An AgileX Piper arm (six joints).
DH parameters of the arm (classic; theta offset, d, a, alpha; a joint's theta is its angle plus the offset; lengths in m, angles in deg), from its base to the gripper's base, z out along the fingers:
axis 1: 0 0.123 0 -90
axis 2: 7.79 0 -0.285 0
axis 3: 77.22 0 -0.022 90
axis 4: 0 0.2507 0 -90
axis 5: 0 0 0 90
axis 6: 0 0.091 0 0
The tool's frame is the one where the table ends.
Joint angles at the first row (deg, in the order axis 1, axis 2, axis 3, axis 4, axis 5, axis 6):
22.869, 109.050, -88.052, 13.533, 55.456, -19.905
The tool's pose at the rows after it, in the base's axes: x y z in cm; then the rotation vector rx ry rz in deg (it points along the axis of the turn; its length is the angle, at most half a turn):
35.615 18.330 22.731 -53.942 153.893 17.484
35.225 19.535 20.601 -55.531 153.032 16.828
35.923 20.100 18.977 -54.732 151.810 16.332
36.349 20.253 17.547 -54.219 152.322 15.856
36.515 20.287 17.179 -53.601 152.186 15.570
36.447 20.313 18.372 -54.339 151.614 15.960
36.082 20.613 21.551 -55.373 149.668 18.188
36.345 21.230 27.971 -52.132 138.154 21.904
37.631 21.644 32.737 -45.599 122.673 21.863
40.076 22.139 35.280 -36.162 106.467 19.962
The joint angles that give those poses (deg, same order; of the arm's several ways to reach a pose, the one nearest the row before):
24.886, 109.377, -84.686, 12.932, 53.685, -19.904
26.873, 110.926, -82.026, 12.652, 48.962, -19.905
27.271, 113.378, -81.870, 12.652, 44.862, -19.905
27.271, 115.398, -81.741, 12.535, 42.983, -19.724
27.271, 115.915, -81.663, 12.332, 42.011, -19.354
27.270, 114.816, -82.727, 12.400, 43.927, -19.677
27.538, 112.001, -85.550, 13.599, 48.233, -20.335
27.741, 107.460, -91.416, 16.333, 47.005, -21.366
27.777, 105.686, -95.797, 17.395, 36.360, -22.393
27.794, 107.550, -98.821, 17.881, 18.737, -22.870

